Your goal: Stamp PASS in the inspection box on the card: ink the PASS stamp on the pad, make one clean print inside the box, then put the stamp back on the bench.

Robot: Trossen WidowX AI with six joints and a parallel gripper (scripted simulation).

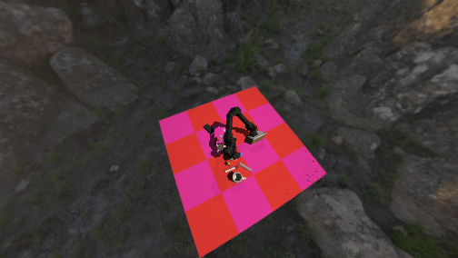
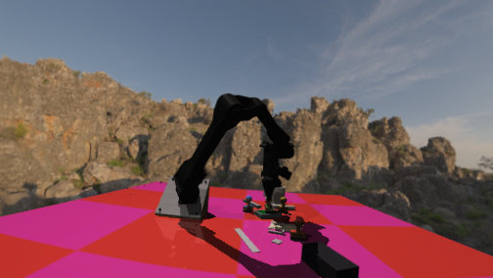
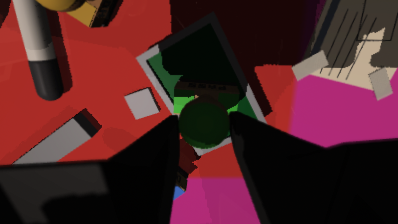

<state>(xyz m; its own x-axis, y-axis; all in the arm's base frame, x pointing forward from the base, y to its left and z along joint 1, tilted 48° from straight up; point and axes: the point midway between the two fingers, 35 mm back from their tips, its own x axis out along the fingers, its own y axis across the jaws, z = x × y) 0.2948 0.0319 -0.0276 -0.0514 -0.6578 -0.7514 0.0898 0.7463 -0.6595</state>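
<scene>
My gripper tip is 30 mm above the green-knobbed stamp. From my gripper tip the other things lie so: orange-knobbed stamp: 70 mm ahead, 60 mm to the left, 40 mm below; green ink pad: 60 mm below; blue-knobbed stamp: 70 mm behind, 50 mm to the left, 40 mm below.
</scene>
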